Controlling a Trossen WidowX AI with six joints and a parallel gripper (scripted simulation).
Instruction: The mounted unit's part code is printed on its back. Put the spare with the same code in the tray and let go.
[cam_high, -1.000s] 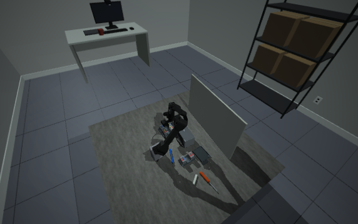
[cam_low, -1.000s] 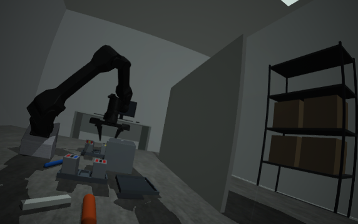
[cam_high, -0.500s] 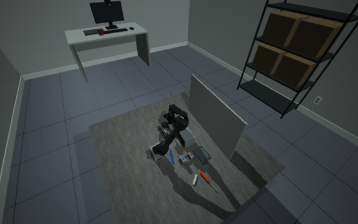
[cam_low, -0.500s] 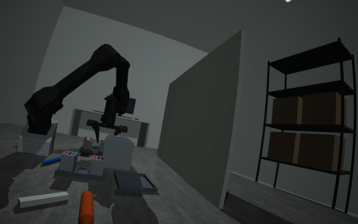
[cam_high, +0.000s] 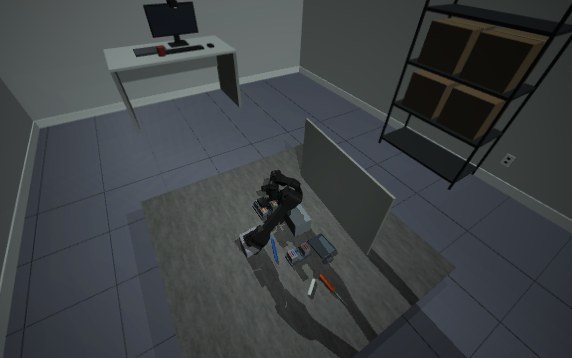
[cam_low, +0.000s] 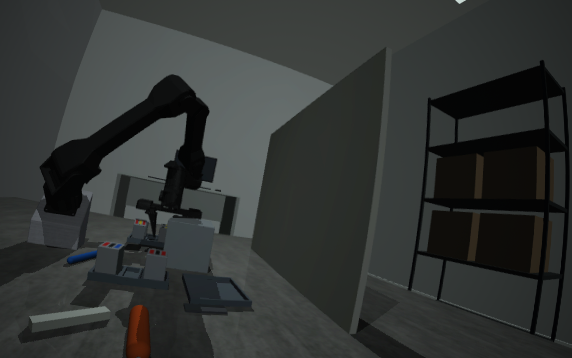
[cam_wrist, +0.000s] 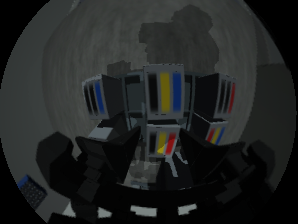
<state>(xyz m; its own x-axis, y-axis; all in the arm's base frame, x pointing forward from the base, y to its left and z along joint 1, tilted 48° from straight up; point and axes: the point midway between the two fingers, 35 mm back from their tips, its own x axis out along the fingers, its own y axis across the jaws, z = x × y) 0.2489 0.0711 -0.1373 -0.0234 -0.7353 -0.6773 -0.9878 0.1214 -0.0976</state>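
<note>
Right now my gripper tip is 6 cm short of the flat dark tray, 36 cm to the left of it and 2 cm above it. From my gripper tip the other things lie so: blue pen 16 cm behind, 23 cm to the right, 1 cm below; grey spare 2 cm above; mounted unit 4 cm ahead, 15 cm to the right, 3 cm above.
</note>
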